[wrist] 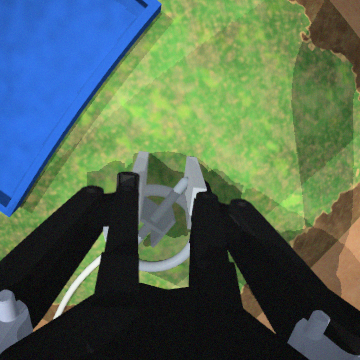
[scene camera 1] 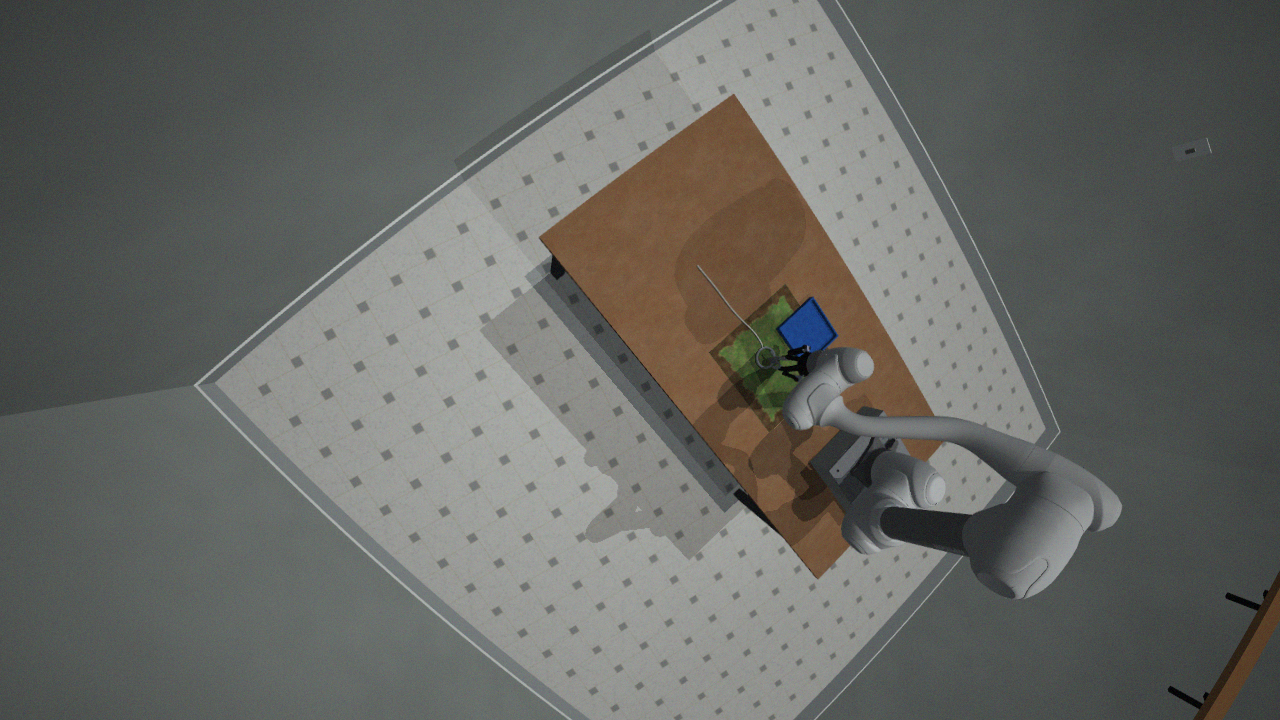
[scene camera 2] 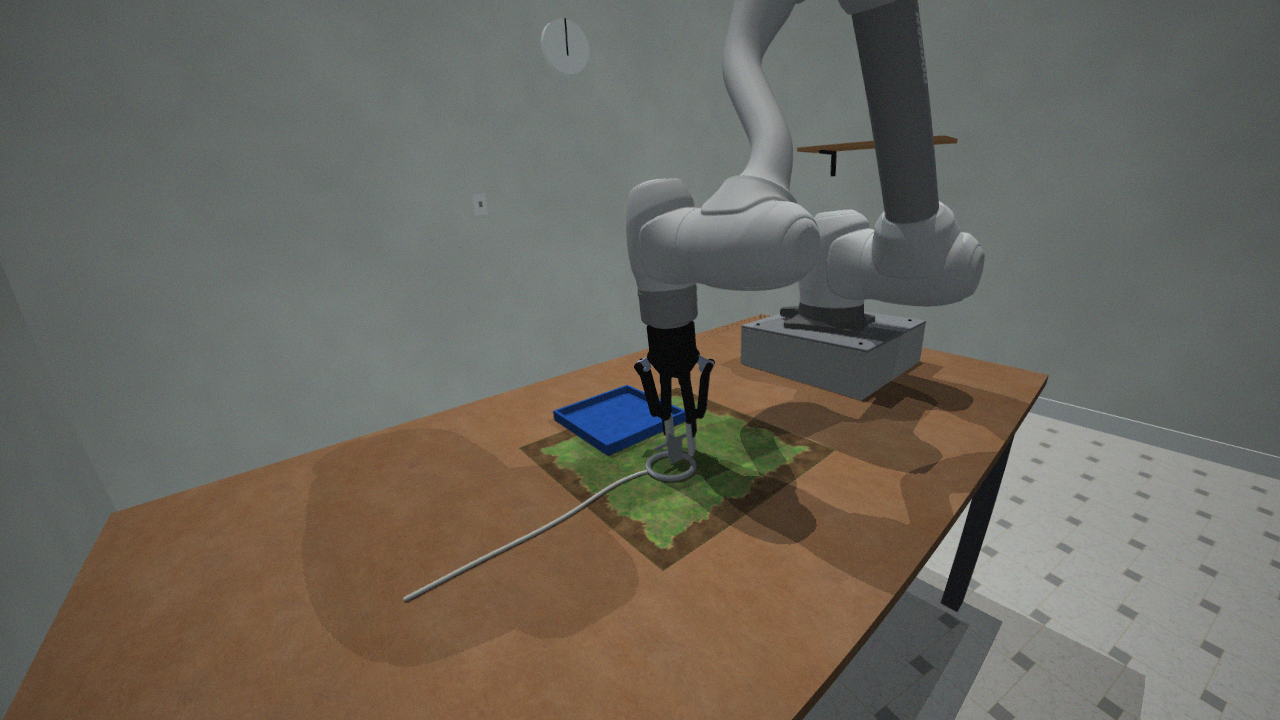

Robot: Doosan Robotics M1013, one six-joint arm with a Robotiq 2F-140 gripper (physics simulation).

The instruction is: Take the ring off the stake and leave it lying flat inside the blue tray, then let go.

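Frame: origin at the arm's base, x right, y ahead, z up, level; centimetres.
Seen in the pictures: gripper, between the fingertips: (wrist: pixel 165 169) (scene camera 2: pixel 681 451); arm's base, origin of its link: (scene camera 1: pixel 874 466) (scene camera 2: pixel 830 324).
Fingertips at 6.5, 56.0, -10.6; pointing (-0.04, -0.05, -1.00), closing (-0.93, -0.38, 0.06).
Note:
Offsets run from my fingertips to a thing's top centre, as dx, dy, dz. Level surfaces: height alone.
The grey ring {-1.4, +5.2, +0.8} (scene camera 1: pixel 758 357) (scene camera 2: pixel 669 479) (wrist: pixel 165 265) lies low around the grey stake {-0.2, +3.0, +4.5} (scene camera 2: pixel 675 443) (wrist: pixel 157 220), on a green and brown mat {dz -0.1} (scene camera 2: pixel 657 523). A slanting bar of the stake crosses above the ring. My gripper (scene camera 1: pixel 776 360) (scene camera 2: pixel 679 454) (wrist: pixel 165 169) points down, its fingertips on either side of the stake, closer together than the ring is wide. It looks shut on the stake. The fingers hide the ring's sides in the wrist view. The blue tray {+17.3, -2.8, +2.0} (scene camera 1: pixel 808 322) (scene camera 2: pixel 581 434) (wrist: pixel 50 75) is beside the ring, partly over the mat's edge.
A thin whitish cord (scene camera 1: pixel 729 306) (scene camera 2: pixel 537 531) (wrist: pixel 75 283) runs from the ring across the wooden table {dz -0.1} (scene camera 1: pixel 644 232) (scene camera 2: pixel 268 501). The arm's grey base block (scene camera 2: pixel 805 358) stands on the table beyond the mat.

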